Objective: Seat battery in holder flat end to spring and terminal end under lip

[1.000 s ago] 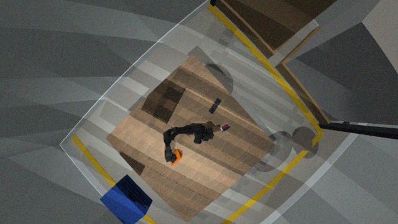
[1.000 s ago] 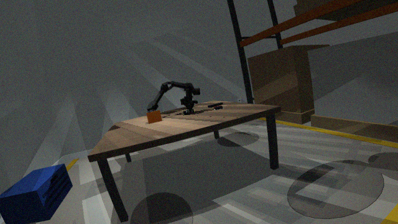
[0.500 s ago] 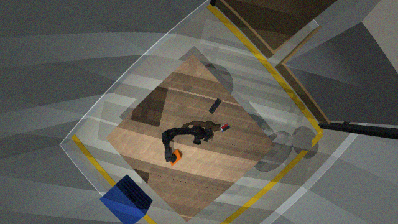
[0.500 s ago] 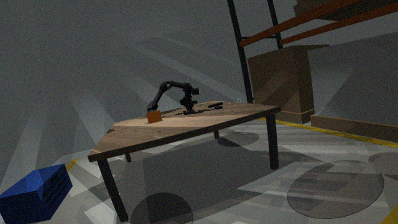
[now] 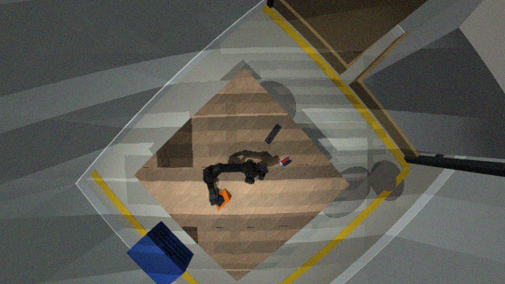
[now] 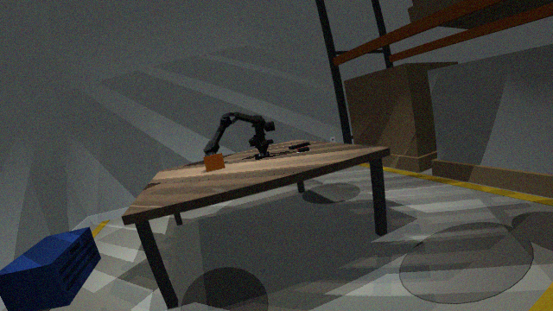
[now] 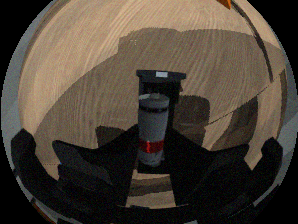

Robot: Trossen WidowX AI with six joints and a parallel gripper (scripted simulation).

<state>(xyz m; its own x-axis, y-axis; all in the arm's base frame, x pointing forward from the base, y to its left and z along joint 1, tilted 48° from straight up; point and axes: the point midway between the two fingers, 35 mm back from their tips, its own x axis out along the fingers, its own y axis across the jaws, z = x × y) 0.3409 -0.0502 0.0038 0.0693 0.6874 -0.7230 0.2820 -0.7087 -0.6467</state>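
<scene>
My gripper tip is now 10 mm below the battery. From my gripper tip the other things lie so: black bar (320 mm ahead, 70 mm to the left).
</scene>
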